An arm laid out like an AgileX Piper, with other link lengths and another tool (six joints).
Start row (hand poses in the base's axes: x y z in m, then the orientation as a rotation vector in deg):
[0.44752, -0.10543, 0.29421, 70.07, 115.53, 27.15]
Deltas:
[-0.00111, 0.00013, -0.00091, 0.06, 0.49, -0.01]
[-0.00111, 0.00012, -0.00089, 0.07, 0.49, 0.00]
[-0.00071, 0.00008, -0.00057, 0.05, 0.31, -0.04]
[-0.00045, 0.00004, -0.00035, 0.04, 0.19, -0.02]
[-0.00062, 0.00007, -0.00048, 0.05, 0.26, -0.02]
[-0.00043, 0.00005, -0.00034, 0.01, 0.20, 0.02]
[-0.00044, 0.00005, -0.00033, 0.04, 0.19, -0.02]
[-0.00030, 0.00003, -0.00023, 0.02, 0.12, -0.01]
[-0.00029, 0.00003, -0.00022, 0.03, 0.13, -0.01]
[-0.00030, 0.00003, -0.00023, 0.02, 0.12, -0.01]
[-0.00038, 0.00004, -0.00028, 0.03, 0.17, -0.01]
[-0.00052, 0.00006, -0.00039, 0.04, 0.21, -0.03]
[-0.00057, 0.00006, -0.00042, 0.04, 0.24, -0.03]
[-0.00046, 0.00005, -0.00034, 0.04, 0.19, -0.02]
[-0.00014, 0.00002, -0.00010, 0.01, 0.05, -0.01]
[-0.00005, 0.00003, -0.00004, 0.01, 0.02, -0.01]
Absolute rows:
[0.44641, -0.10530, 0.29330, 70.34, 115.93, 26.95]
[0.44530, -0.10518, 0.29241, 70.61, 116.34, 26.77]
[0.44459, -0.10510, 0.29184, 70.82, 116.57, 26.64]
[0.44414, -0.10506, 0.29149, 70.95, 116.72, 26.57]
[0.44352, -0.10499, 0.29101, 71.12, 116.92, 26.48]
[0.44309, -0.10494, 0.29067, 71.20, 117.10, 26.39]
[0.44265, -0.10489, 0.29034, 71.33, 117.25, 26.32]
[0.44235, -0.10486, 0.29011, 71.41, 117.34, 26.27]
[0.44206, -0.10483, 0.28989, 71.50, 117.44, 26.23]
[0.44176, -0.10480, 0.28966, 71.58, 117.53, 26.18]
[0.44138, -0.10476, 0.28938, 71.69, 117.67, 26.12]
[0.44086, -0.10470, 0.28899, 71.84, 117.82, 26.04]
[0.44029, -0.10464, 0.28857, 72.00, 118.00, 25.94]
[0.43983, -0.10459, 0.28823, 72.13, 118.14, 25.87]
[0.43969, -0.10457, 0.28813, 72.17, 118.17, 25.85]
[0.43964, -0.10454, 0.28809, 72.19, 118.18, 25.85]

